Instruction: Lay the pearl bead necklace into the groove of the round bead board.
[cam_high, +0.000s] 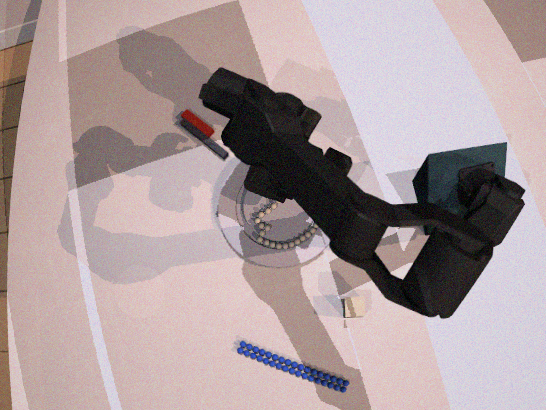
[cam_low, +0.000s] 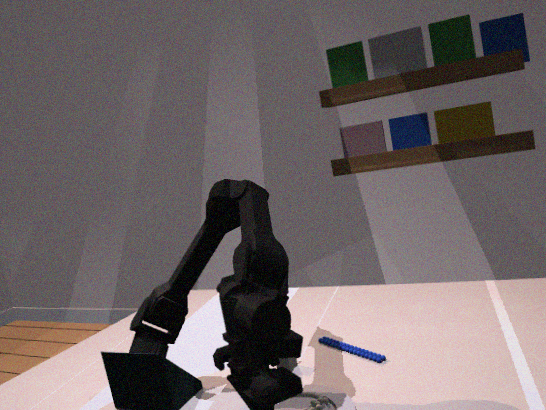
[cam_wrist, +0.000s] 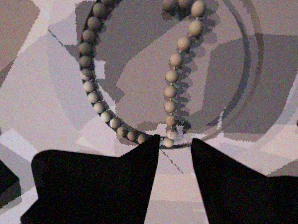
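Now: the round bead board 2 cm ahead of my gripper tip, 5 cm to the left of it and 2 cm below it. Also, from my gripper tip: small beige cube (5 cm behind, 23 cm to the left, 1 cm below); then grey block (13 cm ahead, 12 cm to the right, 2 cm below).
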